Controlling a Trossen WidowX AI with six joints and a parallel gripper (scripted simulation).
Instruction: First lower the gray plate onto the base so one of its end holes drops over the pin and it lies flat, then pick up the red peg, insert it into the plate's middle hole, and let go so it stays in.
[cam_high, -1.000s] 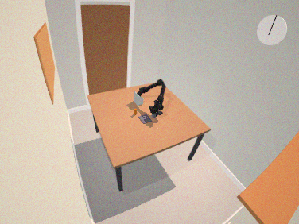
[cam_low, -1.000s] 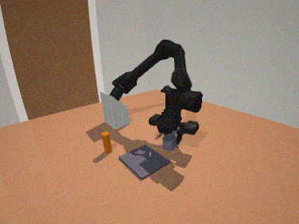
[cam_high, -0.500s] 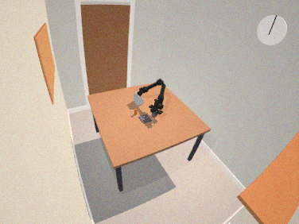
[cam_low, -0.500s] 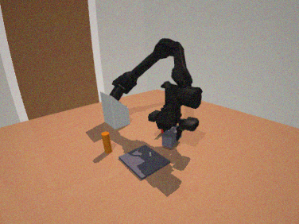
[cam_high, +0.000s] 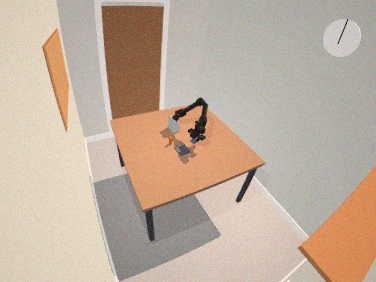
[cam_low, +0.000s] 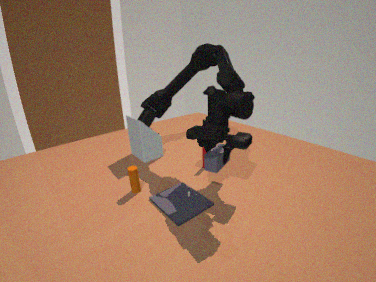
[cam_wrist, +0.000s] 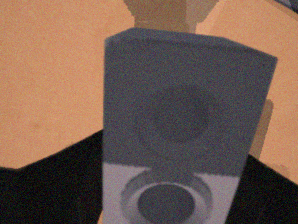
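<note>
Now: gripper tip 13 cm to the left of the base and 6 cm above it. Round my gripper tip: peg: 13 cm behind, 22 cm to the right, 3 cm below; then gray plate: 3 cm above.
</note>
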